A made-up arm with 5 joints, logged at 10 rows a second.
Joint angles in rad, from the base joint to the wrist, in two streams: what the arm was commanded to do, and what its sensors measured. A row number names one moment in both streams.
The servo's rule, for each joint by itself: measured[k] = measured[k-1] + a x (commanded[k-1-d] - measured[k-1]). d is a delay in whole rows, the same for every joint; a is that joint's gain. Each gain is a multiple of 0.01, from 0.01 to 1. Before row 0 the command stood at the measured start. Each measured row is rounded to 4 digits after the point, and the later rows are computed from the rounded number. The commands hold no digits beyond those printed.
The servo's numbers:
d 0
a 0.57 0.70 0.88 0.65 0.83
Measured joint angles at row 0: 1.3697 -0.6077 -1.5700 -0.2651 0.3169
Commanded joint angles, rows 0 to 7: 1.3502 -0.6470 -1.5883 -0.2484 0.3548; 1.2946 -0.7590 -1.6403 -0.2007 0.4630; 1.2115 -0.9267 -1.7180 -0.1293 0.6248; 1.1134 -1.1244 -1.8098 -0.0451 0.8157; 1.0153 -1.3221 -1.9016 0.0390 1.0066; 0.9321 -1.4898 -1.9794 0.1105 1.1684; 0.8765 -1.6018 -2.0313 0.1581 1.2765; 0.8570 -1.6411 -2.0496 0.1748 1.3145
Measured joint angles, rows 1 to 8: 1.3586 -0.6352 -1.5861 -0.2542 0.3484; 1.3221 -0.7219 -1.6338 -0.2194 0.4435; 1.2591 -0.8653 -1.7079 -0.1608 0.5940; 1.1761 -1.0467 -1.7976 -0.0856 0.7780; 1.0844 -1.2395 -1.8891 -0.0046 0.9677; 0.9976 -1.4147 -1.9686 0.0702 1.1343; 0.9286 -1.5457 -2.0238 0.1273 1.2523; 0.8878 -1.6125 -2.0465 0.1582 1.3039
